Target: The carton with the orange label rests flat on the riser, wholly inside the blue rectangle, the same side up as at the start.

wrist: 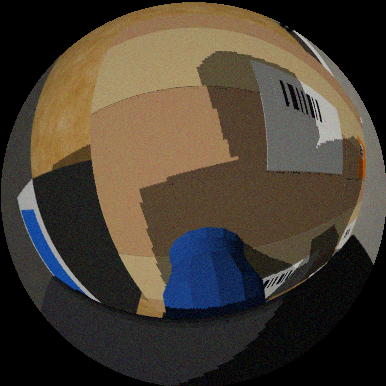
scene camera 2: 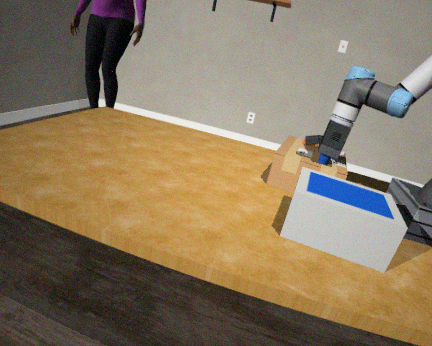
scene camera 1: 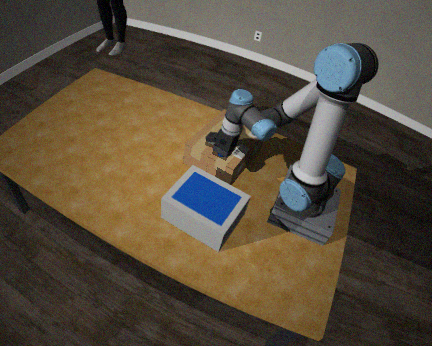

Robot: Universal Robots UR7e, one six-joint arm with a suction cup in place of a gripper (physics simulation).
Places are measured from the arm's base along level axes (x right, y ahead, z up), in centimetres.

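Pixels of known places: end effector, tool point: (wrist: pixel 203 240) (scene camera 2: pixel 321 166) (scene camera 1: pixel 221 156).
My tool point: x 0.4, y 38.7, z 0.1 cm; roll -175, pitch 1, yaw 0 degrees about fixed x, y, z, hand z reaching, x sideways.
Behind a point stands the place of what it marks.
Several brown cartons sit packed together on the mat. The carton with the orange label (scene camera 2: pixel 309 145) {x 19.4, y 44.0, z 1.5 cm} (wrist: pixel 361 158) is in the far row; only a sliver of its label shows at the right edge of the wrist view. My suction cup (scene camera 1: pixel 221 155) (scene camera 2: pixel 324 159) (wrist: pixel 212 269) is blue. It is pressed flat onto the top of a different carton, a white-label carton (scene camera 1: pixel 228 168) {x -4.1, y 33.0, z 0.6 cm} (wrist: pixel 201 215) {x 0.3, y 40.9, z 1.5 cm} in the row nearest the riser. That carton lies in place among the others. The grey riser (scene camera 1: pixel 194 216) {x -31.7, y 31.4, z 2.0 cm} (scene camera 2: pixel 328 226) {x -32.2, y 35.2, z -3.5 cm} with the blue rectangle (scene camera 1: pixel 206 197) {x -22.4, y 32.2, z 2.0 cm} (scene camera 2: pixel 345 193) {x -23.2, y 32.9, z 2.0 cm} (wrist: pixel 39 241) {x -19.5, y 37.7, z 2.0 cm} stands just in front of the cartons, with nothing on it.
Another carton with a white barcode label (wrist: pixel 298 118) lies beyond the cup. The robot's base (scene camera 1: pixel 307 213) {x -7.2, y -2.0, z 2.0 cm} stands to the right of the riser. A person (scene camera 1: pixel 111 20) (scene camera 2: pixel 108 51) stands at the far wall, off the tan mat (scene camera 1: pixel 111 137) {x -10.5, y 90.5, z -10.0 cm}.
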